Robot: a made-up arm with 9 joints. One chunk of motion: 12 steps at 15 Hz.
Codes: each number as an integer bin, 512 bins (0 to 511) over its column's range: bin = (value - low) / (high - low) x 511, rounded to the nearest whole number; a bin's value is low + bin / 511 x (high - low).
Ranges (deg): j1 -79..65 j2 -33..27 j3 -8..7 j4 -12..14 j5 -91..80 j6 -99..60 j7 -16..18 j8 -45..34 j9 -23..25
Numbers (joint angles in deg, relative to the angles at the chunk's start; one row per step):
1: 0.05 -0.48 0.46 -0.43 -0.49 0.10 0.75 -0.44 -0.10
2: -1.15 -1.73 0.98 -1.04 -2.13 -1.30 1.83 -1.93 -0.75
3: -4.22 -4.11 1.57 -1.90 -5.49 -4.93 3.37 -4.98 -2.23
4: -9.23 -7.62 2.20 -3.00 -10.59 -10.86 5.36 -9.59 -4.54
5: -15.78 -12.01 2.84 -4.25 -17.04 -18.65 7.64 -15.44 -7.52
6: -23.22 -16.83 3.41 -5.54 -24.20 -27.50 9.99 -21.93 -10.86
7: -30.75 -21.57 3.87 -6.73 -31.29 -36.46 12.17 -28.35 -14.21
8: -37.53 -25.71 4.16 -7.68 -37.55 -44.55 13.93 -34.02 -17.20
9: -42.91 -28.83 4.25 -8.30 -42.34 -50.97 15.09 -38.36 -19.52
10: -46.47 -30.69 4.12 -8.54 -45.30 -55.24 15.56 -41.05 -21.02
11: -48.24 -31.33 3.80 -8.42 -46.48 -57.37 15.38 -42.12 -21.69
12: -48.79 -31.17 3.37 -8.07 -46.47 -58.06 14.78 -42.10 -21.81
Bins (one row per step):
1: 281 277 288 227 270 318 252 288 244
2: 276 266 306 215 266 314 268 279 237
3: 265 246 326 199 256 302 291 259 221
4: 248 216 347 177 240 283 321 229 197
5: 224 179 369 152 221 258 355 191 165
6: 198 138 389 127 200 230 391 149 129
7: 171 97 404 104 178 201 423 108 94
8: 147 62 414 85 160 175 450 71 62
9: 128 36 417 73 145 154 467 43 37
10: 115 20 413 68 137 141 474 26 21
11: 109 14 402 70 133 134 472 19 14
12: 107 16 387 77 133 132 463 19 13

